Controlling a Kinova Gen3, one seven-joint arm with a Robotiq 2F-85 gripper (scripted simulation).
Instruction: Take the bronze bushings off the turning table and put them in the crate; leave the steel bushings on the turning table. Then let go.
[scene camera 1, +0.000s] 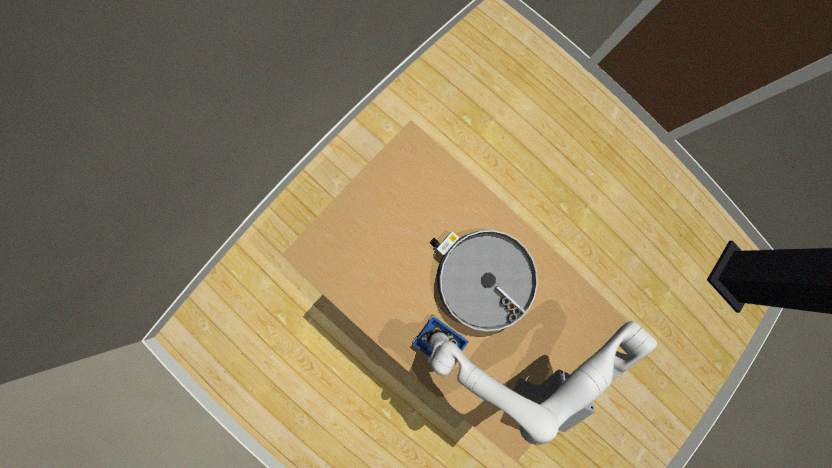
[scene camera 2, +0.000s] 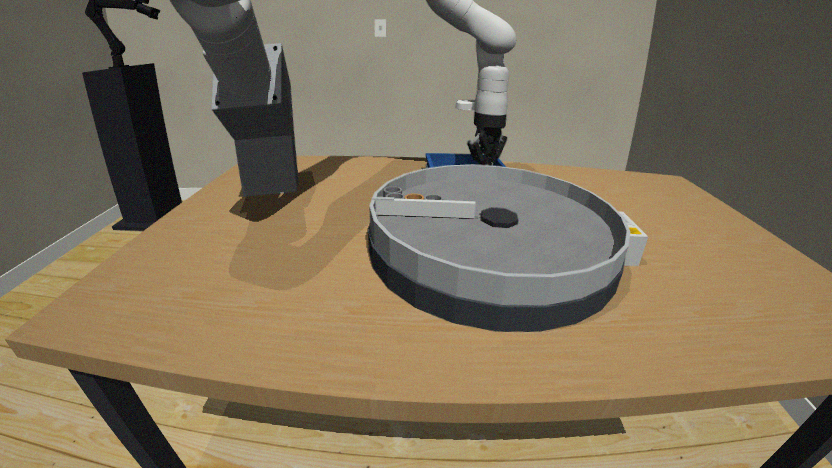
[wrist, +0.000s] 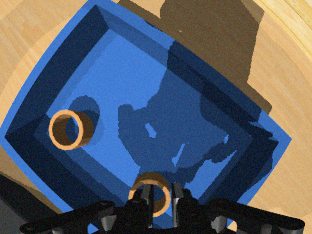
Path:
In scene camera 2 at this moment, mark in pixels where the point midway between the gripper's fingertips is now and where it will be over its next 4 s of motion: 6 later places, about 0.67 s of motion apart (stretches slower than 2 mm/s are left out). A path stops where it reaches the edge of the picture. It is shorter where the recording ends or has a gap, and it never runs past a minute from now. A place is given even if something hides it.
The gripper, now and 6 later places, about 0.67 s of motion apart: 484, 176; 485, 172; 485, 170; 485, 163; 486, 140; 485, 133; 472, 141

